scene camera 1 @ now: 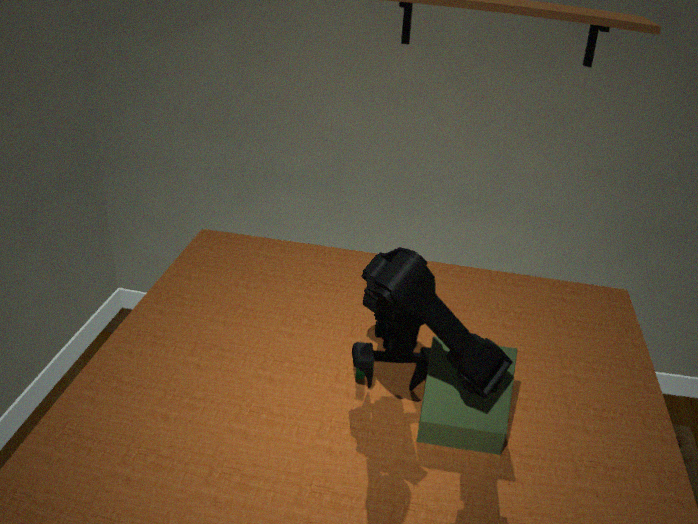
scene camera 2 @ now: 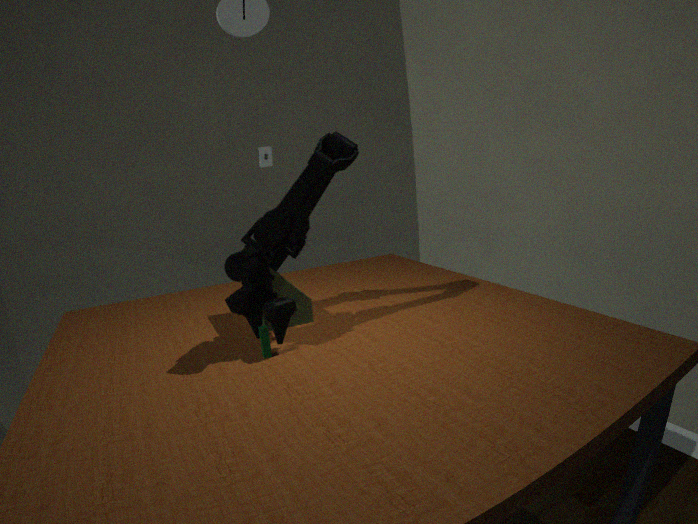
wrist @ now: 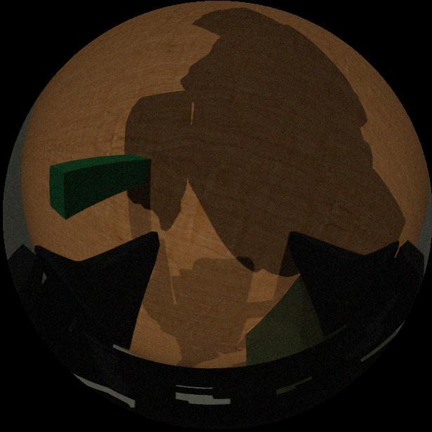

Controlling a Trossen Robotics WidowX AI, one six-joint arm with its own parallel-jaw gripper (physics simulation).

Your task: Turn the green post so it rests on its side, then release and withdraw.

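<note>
The green post (scene camera 1: 359, 374) (scene camera 2: 265, 341) (wrist: 102, 185) appears to stand upright on the table. In scene camera 1 most of it is hidden behind the gripper's left finger. In the wrist view it is at the left, beyond the left fingertip and outside the gap between the fingers. My gripper (scene camera 1: 392, 390) (scene camera 2: 269, 339) (wrist: 226, 239) is open and empty, pointing down low over the table, close beside the post. Whether a finger touches the post cannot be told.
A large dull green block (scene camera 1: 451, 408) (scene camera 2: 299, 307) (wrist: 282, 327) stands on the wooden table (scene camera 1: 253, 394) (scene camera 2: 338, 428), close to the right finger in scene camera 1. The arm reaches over this block. A wall shelf (scene camera 1: 535, 11) is high at the back.
</note>
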